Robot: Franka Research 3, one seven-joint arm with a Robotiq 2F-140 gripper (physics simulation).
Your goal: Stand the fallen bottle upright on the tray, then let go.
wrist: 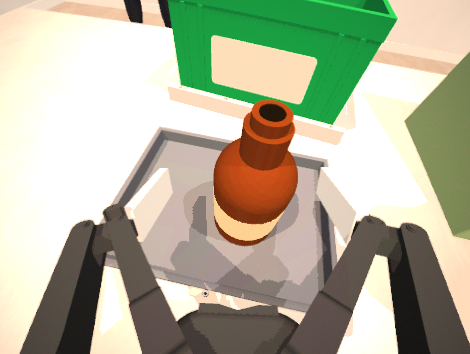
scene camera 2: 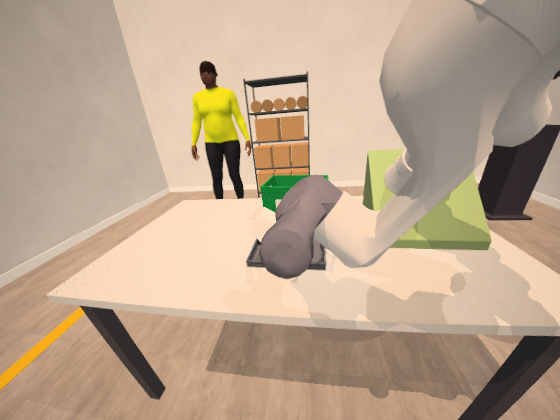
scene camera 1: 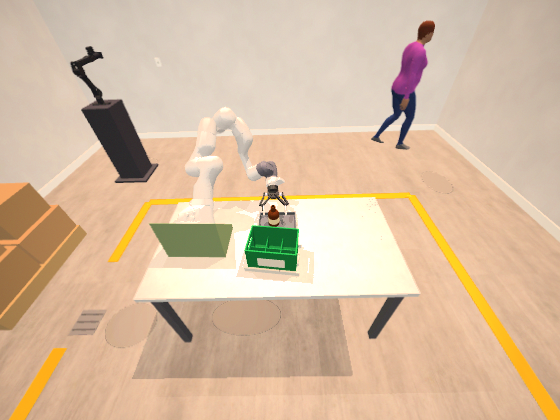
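A brown bottle (scene camera 1: 273,216) (wrist: 256,185) with a cream label stands upright on the grey tray (scene camera 1: 291,214) (scene camera 2: 256,262) (wrist: 142,160). My gripper (scene camera 1: 274,212) (wrist: 242,180) is open, with one pale fingertip on each side of the bottle and a gap between each fingertip and the glass. In the second scene view the arm's grey wrist part hides the bottle and the fingers, and covers much of the tray.
A green crate (scene camera 1: 271,259) (scene camera 2: 270,195) (wrist: 265,65) with dividers stands just beyond the tray. A green slanted panel (scene camera 1: 194,241) (scene camera 2: 440,225) (wrist: 445,145) stands to one side on the white table (scene camera 1: 350,250) (scene camera 2: 165,260). Two people stand away from the table.
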